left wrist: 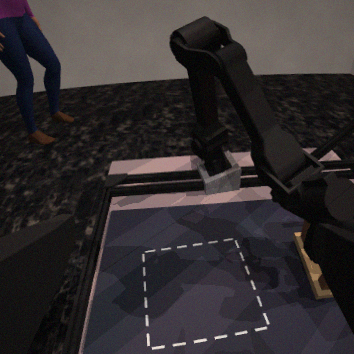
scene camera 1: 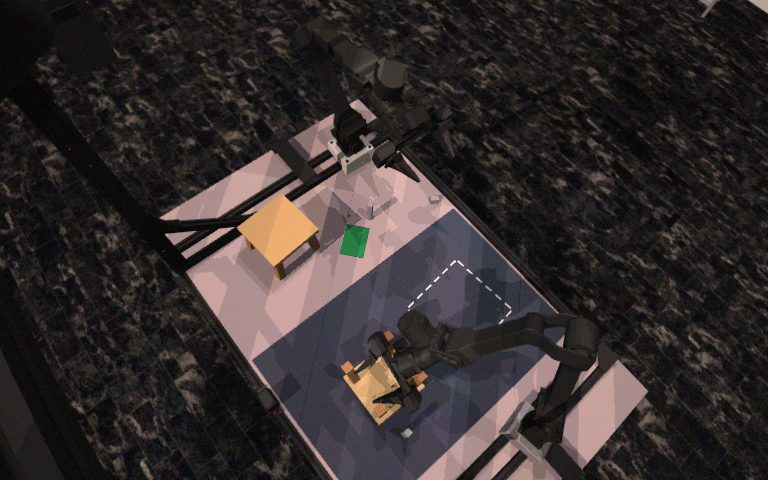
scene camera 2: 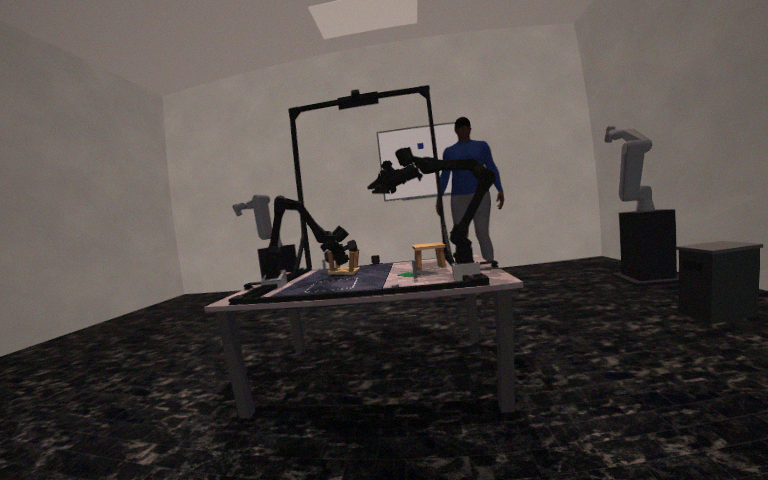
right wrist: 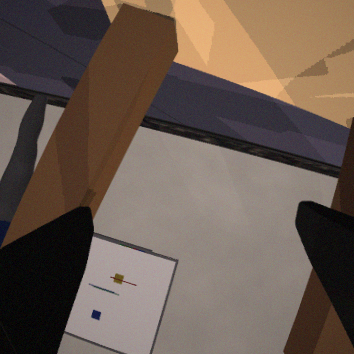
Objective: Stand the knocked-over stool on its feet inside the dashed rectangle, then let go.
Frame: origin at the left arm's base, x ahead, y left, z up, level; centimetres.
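Seen in the pictures: left gripper, between the fingertips: point(left wrist: 197, 231) point(scene camera 1: 436, 170) point(scene camera 2: 369, 190); right gripper, between the fingertips: point(scene camera 1: 363, 387) point(right wrist: 196, 215); left arm's base, origin of its link: point(scene camera 1: 350, 144) point(scene camera 2: 465, 262); right arm's base, origin of its link: point(left wrist: 217, 165) point(scene camera 1: 534, 430) point(scene camera 2: 273, 275).
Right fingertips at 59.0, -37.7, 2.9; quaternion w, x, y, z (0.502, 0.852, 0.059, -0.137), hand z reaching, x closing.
Offsets run from my right fingertips to a thing's top centre, as dx, dy, dz. "spot": to the spot under its first point. Level surfaces: height alone.
The knocked-over stool {+0.8, +5.4, +4.8} point(scene camera 1: 367, 391) point(scene camera 2: 343, 272) point(left wrist: 314, 272) point(right wrist: 280, 35) lies upside down on the dark mat {dz -8.3} point(scene camera 1: 328, 328), seat down and legs up. It is outside the white dashed rectangle point(scene camera 1: 456, 260) point(left wrist: 200, 340), toward the bottom left of it in scene camera 1. My right gripper point(scene camera 1: 368, 384) point(right wrist: 196, 215) is open, low over the seat among the legs. In the right wrist view one leg passes behind the left-side finger and another behind the right-side finger. My left gripper point(scene camera 1: 435, 167) point(scene camera 2: 373, 188) is open and empty, high above the table.
A similar orange stool {-44.6, +5.0, +2.6} point(scene camera 1: 278, 226) point(scene camera 2: 428, 246) stands upright on the pink tabletop, beside a green patch {spot: -34.3, +22.1, -8.5} point(scene camera 1: 355, 241). A small grey post {-38.2, +29.9, -1.0} point(scene camera 1: 370, 212) stands near it. Small grey blocks {-31.7, +48.9, -6.6} point(scene camera 1: 434, 199) {+13.7, +2.3, -0.3} point(scene camera 1: 406, 433) lie near the table edge and beside the upturned stool.
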